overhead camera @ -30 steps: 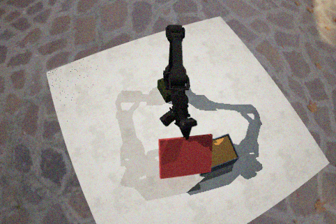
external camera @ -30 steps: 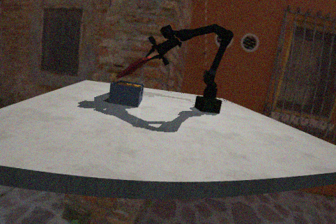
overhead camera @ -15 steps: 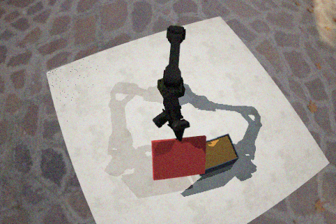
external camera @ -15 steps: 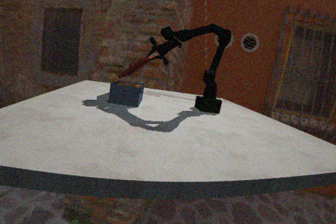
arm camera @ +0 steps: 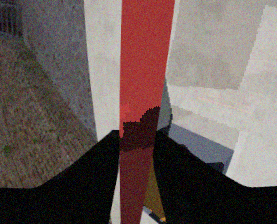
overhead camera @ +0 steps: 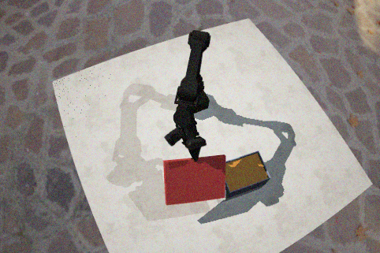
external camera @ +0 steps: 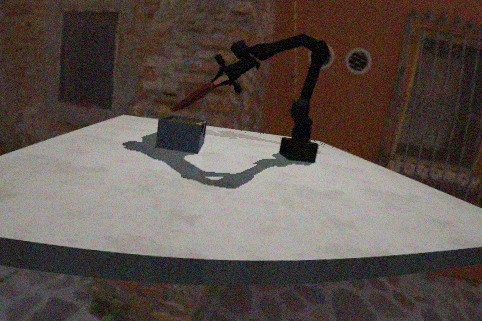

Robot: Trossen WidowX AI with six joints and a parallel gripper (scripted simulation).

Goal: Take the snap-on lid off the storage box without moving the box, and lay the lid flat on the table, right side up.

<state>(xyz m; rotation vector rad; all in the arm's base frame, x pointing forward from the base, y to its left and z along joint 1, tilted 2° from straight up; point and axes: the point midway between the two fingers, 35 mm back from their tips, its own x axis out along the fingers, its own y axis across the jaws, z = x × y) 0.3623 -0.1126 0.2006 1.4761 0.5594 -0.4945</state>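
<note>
My gripper tip is now 6 cm short of the red lid, 5 cm above it and 1 cm to the left of it. Also, from my gripper tip: storage box 22 cm to the left, 19 cm below, 5 cm ahead.
</note>
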